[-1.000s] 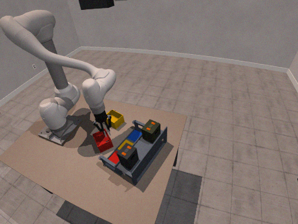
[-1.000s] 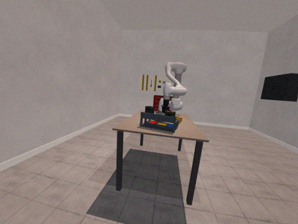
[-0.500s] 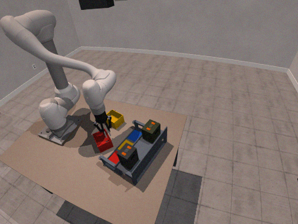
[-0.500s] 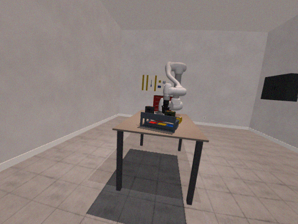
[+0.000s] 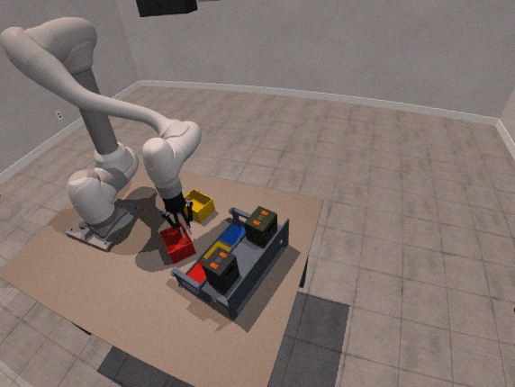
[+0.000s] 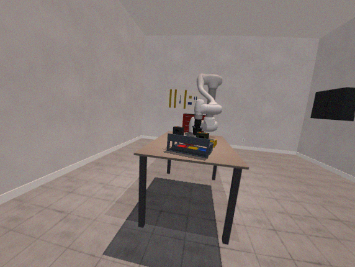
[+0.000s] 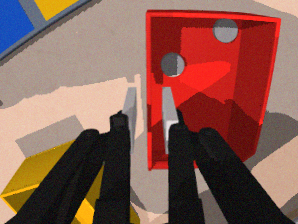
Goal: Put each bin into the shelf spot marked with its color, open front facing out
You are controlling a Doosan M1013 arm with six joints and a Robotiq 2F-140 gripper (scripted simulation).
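The red bin is 40 mm to the right of my hand, 40 mm below it and 30 mm behind it. Also, from my hand: yellow bin (170 mm to the left, 70 mm behind, 40 mm below); grey shelf (300 mm ahead, 50 mm to the right, 20 mm above).
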